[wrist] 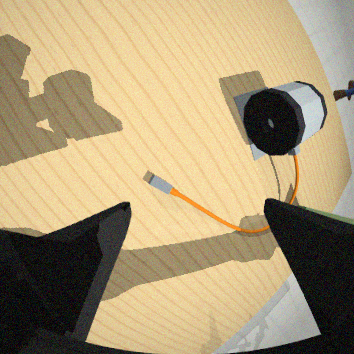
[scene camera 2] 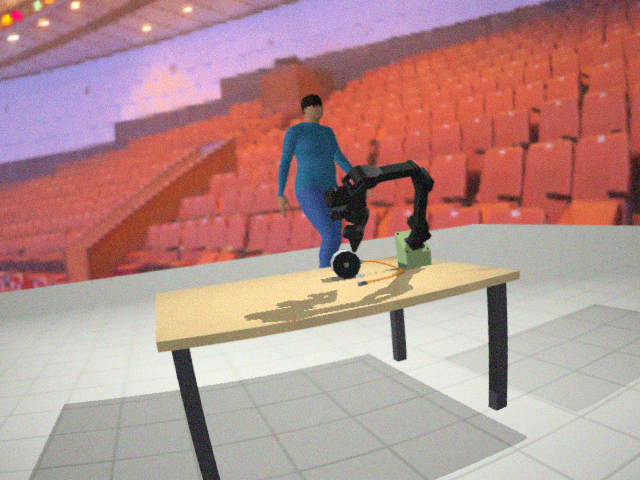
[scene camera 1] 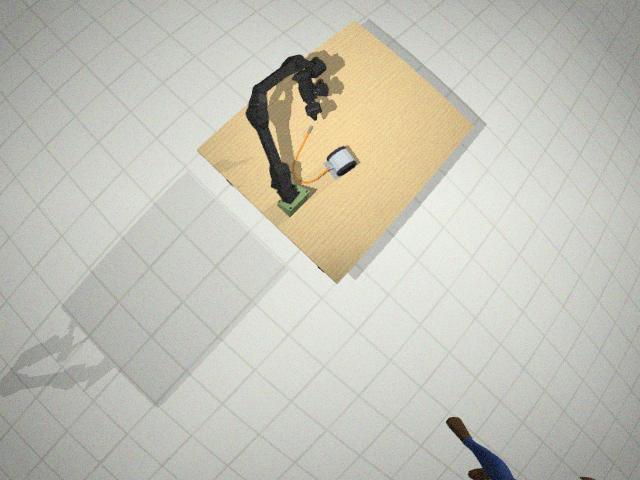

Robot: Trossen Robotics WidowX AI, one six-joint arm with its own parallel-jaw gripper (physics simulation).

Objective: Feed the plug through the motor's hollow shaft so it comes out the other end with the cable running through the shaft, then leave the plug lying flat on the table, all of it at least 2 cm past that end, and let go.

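Places are measured from the arm's base along level axes (x ahead, y left, z up), in centimetres.
Pixels of known places: gripper, between the fingertips: (wrist: 197, 207) (scene camera 2: 356, 245); arm's base, origin of its link: (scene camera 2: 414, 242) (scene camera 1: 290, 197).
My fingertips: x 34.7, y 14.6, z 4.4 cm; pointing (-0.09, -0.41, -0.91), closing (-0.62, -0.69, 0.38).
Ahead of a thing's pixels: the offset from my fingertips to its top centre. "pt": to the spot under its first point. Level surfaces: height alone.
The grey plug {dx -0.8, dy -0.2, dz -12.3 cm} (scene camera 1: 310, 128) (scene camera 2: 362, 283) (wrist: 160, 184) lies on the table, apart from the motor. Its orange cable {pt dx -16.3, dy -3.9, dz -13.1 cm} (scene camera 1: 295, 157) (wrist: 200, 208) curves over the table to the motor's lower side. The motor {dx -6.8, dy -21.7, dz -3.5 cm} (scene camera 1: 341, 161) (scene camera 2: 346, 264) (wrist: 312, 107), a silver cylinder with black ends, lies on its side on a grey base. A small shaft hole {pt dx -5.7, dy -19.2, dz -9.5 cm} (wrist: 270, 122) shows in its black end face in the wrist view; the other end is hidden there. My gripper (scene camera 1: 314, 116) (scene camera 2: 354, 249) (wrist: 197, 207) is open and empty above the table, near the plug.
The wooden table {dz -13.7 cm} (scene camera 1: 413, 113) (scene camera 2: 206, 310) (wrist: 165, 60) carries the arm's green base block (scene camera 1: 293, 202) (scene camera 2: 413, 255), near one edge and close to the cable's bend. The arm's shadow falls across the tabletop. A person (scene camera 2: 312, 160) stands beyond the table.
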